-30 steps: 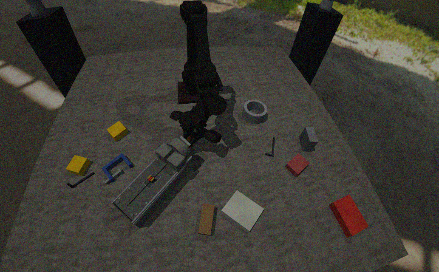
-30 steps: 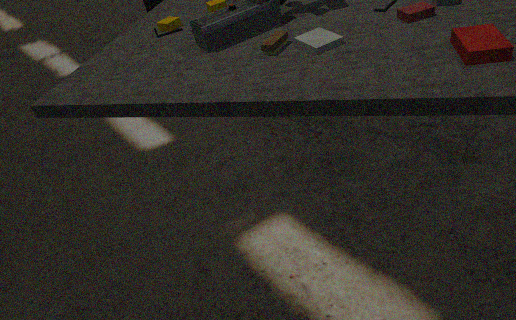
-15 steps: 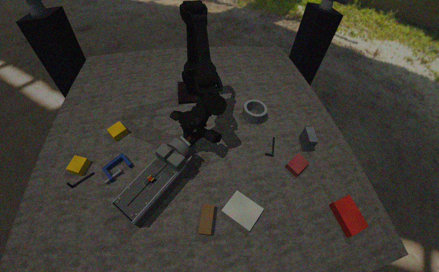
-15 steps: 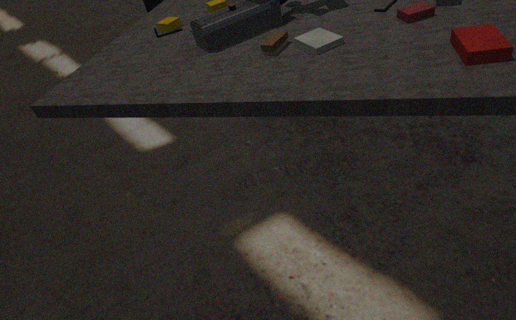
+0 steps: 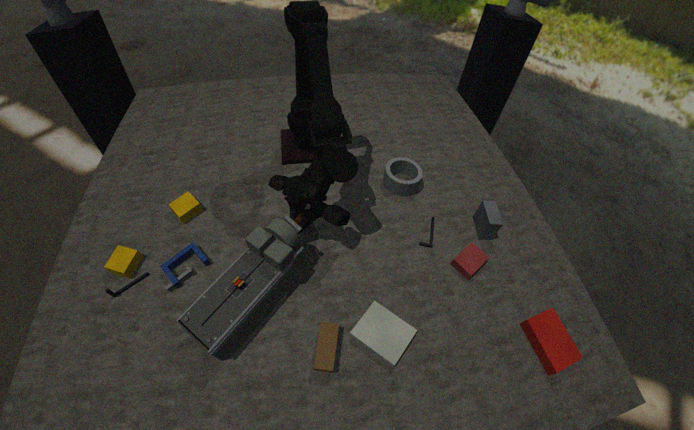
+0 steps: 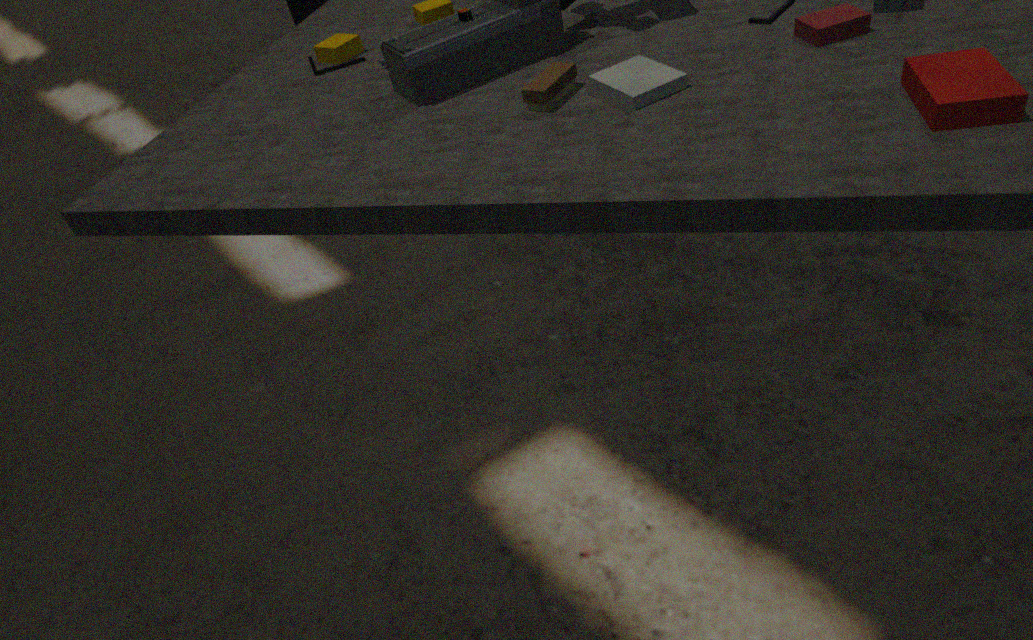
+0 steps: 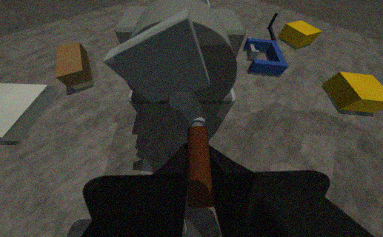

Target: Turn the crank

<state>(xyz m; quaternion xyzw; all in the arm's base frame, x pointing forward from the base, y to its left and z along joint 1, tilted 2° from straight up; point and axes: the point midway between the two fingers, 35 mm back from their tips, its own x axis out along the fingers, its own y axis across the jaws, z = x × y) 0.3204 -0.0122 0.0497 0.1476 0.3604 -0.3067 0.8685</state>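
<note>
Right now the brown crank handle is 3 cm above my gripper tip, 1 cm to the left of it and 1 cm behind it. The rest, counted from my gripper tip: white plate (22 cm ahead, 17 cm to the left, 2 cm below); then red pointer (14 cm ahead, 10 cm to the right, 5 cm above); then brown block (24 cm ahead, 6 cm to the left, 2 cm below).
</note>
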